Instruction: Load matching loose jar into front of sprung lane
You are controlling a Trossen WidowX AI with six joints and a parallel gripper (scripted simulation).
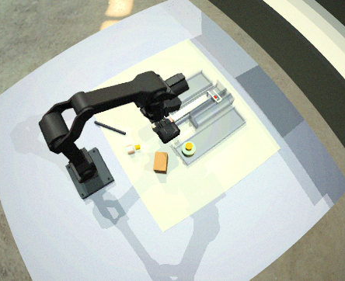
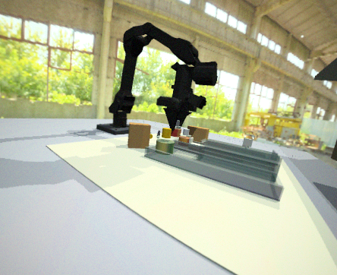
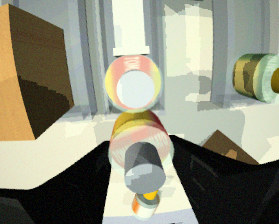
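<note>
Now: gripper tip 12 cm to the left of the brown box, 5 cm past it and 2 cm above it. Round my gripper tip: thin black rod: 16 cm behind, 11 cm to the left, 5 cm below; then grey pusher rack: 18 cm ahead, 4 cm below, 1 cm to the right.
</note>
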